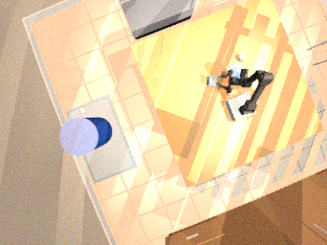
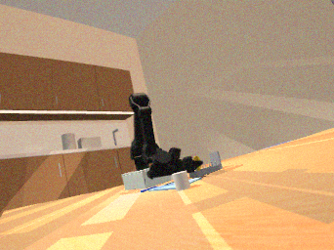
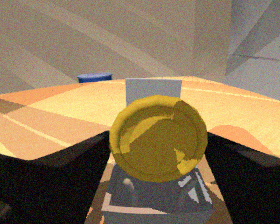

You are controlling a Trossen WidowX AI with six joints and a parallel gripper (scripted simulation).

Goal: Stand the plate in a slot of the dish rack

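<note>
Right now my gripper tip is 1 cm to the left of the plate. Round my gripper tip: cup 27 cm to the right, 7 cm ahead, 3 cm below; then grey dish rack 3 cm below, 2 cm to the left, 1 cm ahead.
</note>
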